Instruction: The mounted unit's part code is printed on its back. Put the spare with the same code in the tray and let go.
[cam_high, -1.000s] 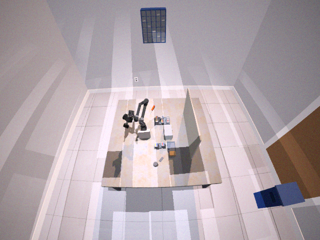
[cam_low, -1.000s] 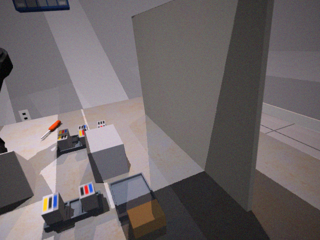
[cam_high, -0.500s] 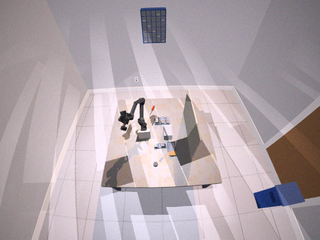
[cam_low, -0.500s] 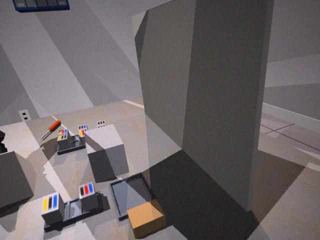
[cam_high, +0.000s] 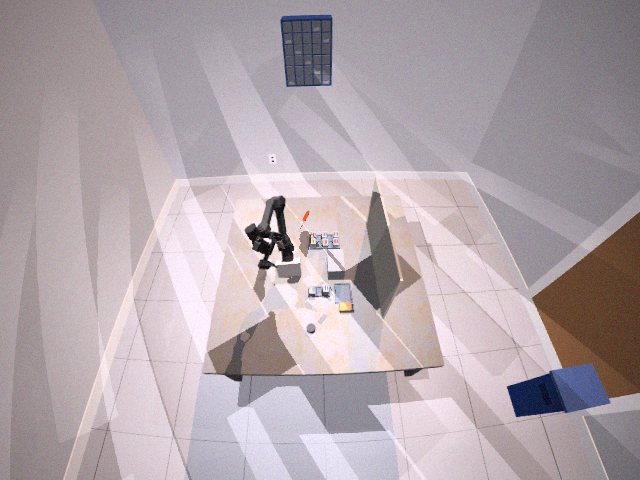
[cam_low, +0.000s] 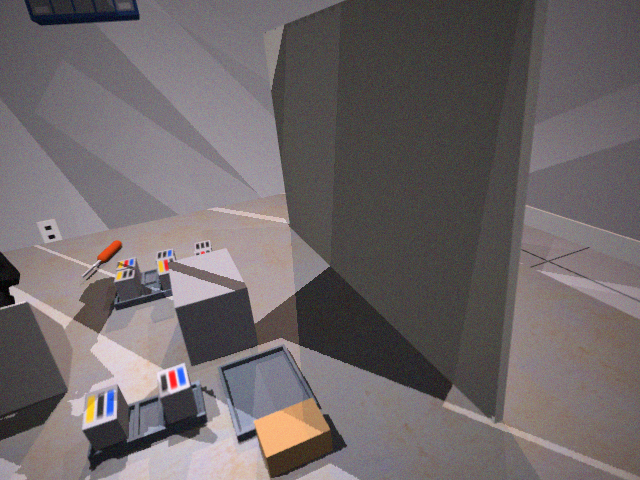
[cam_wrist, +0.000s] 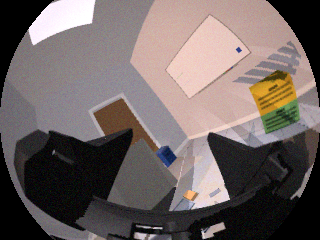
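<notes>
My gripper tip is now 400 mm above the grey spare, 130 mm short of it and 50 mm to the right of it. From my gripper tip the other things lie so: grey base plate: 440 mm below, 170 mm ahead, 60 mm to the left; brown box: 430 mm below, 320 mm ahead, 40 mm to the right; dark cylinder: 440 mm below, 170 mm to the right, 130 mm ahead.
</notes>
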